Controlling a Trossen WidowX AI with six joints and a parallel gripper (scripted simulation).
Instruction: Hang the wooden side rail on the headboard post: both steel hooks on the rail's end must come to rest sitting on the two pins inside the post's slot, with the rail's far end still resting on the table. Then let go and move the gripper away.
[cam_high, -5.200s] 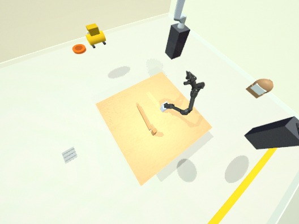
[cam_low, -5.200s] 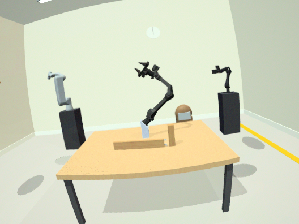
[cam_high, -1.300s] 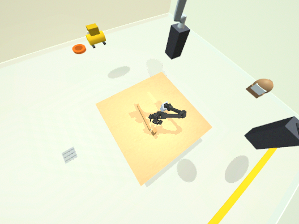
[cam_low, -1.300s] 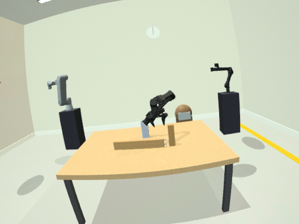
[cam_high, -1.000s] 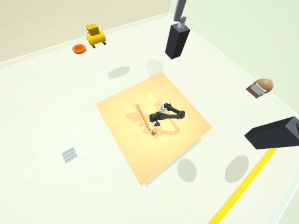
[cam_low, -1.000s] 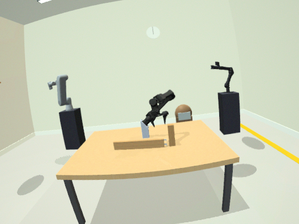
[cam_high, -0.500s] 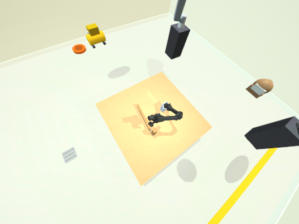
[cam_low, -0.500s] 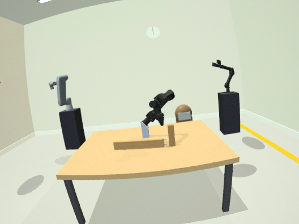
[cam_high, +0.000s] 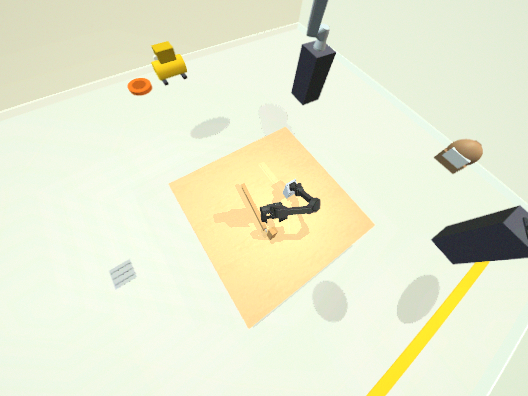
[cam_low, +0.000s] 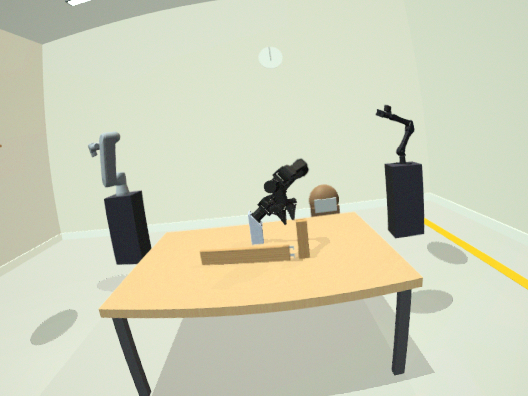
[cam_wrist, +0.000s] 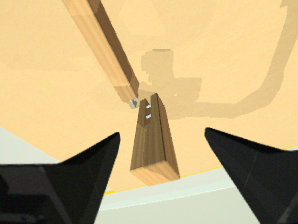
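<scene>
Right now the headboard post is 3 cm ahead of my gripper tip, 5 cm to the left of it and 8 cm below it.
</scene>
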